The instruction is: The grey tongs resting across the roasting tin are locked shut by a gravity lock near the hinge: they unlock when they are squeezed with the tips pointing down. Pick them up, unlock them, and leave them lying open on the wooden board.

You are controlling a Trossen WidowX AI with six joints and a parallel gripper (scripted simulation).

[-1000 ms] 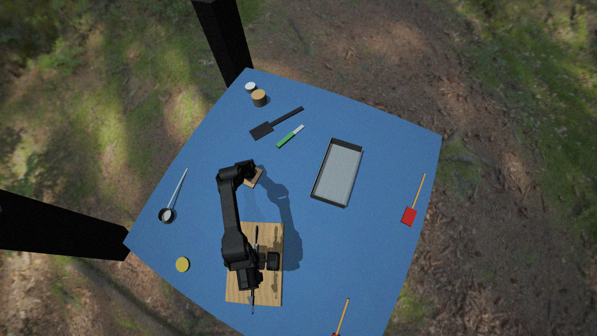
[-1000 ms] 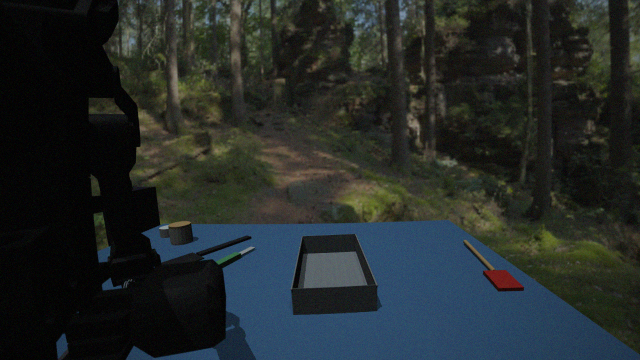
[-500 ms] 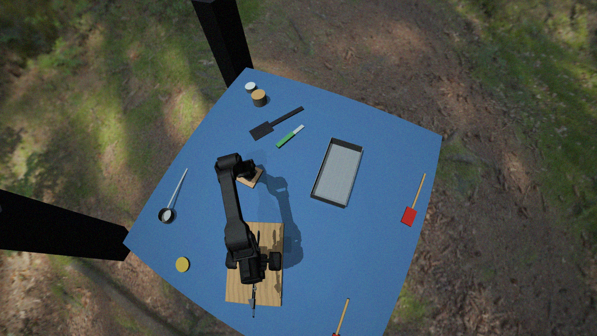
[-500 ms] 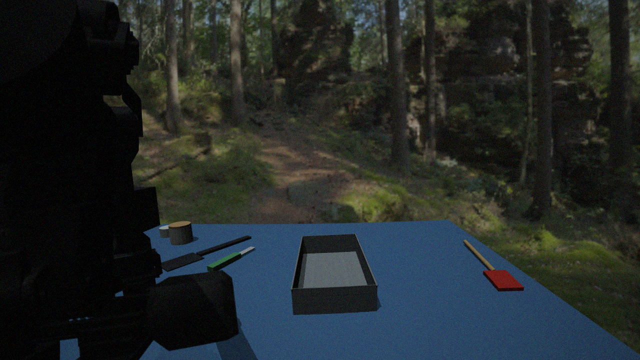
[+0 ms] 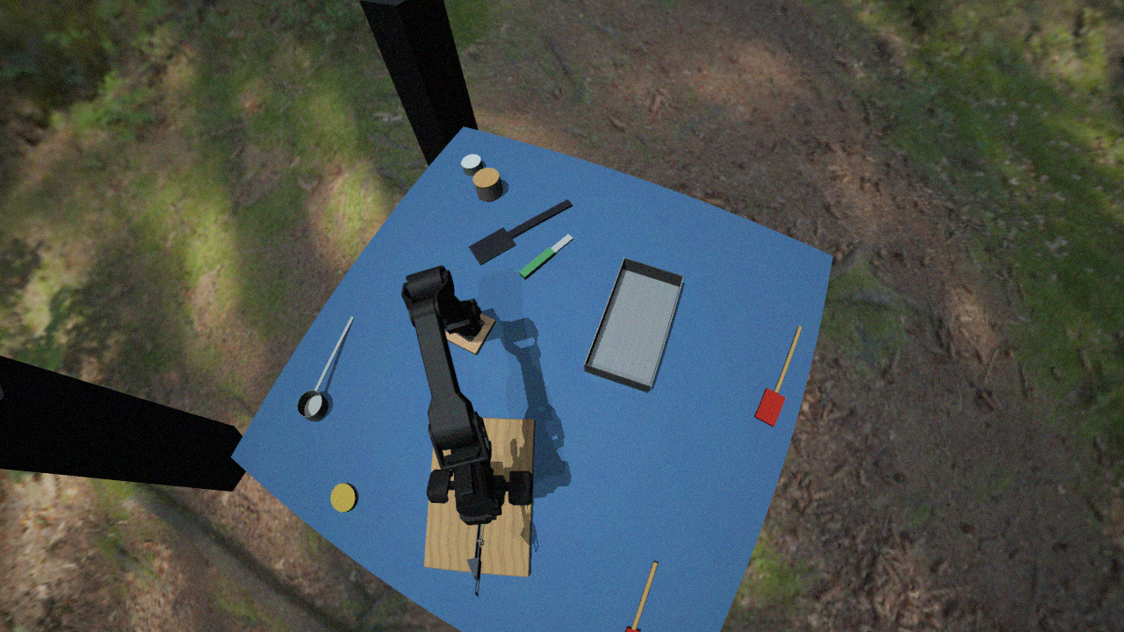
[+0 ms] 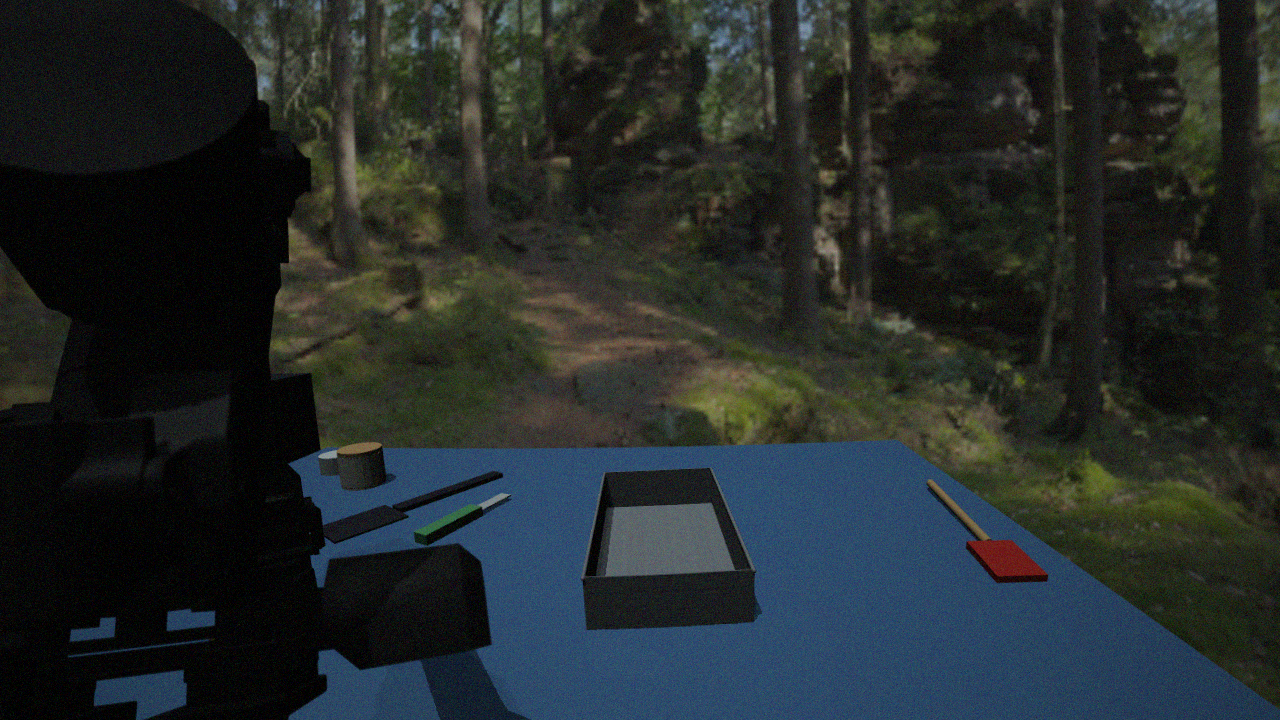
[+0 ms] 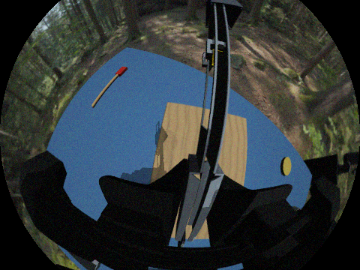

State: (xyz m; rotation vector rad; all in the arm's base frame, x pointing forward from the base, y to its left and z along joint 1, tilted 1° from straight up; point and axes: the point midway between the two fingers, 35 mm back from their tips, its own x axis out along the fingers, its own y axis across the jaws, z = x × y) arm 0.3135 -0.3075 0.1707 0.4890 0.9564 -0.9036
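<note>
Right now my gripper tip is 60 mm past the wooden board and 140 mm above it. Also, from my gripper tip: roasting tin (30 mm ahead, 540 mm to the left, 120 mm below); yellow disc (330 mm behind, 220 mm to the right, 140 mm below); red spatula (430 mm ahead, 600 mm to the left, 140 mm below).
</note>
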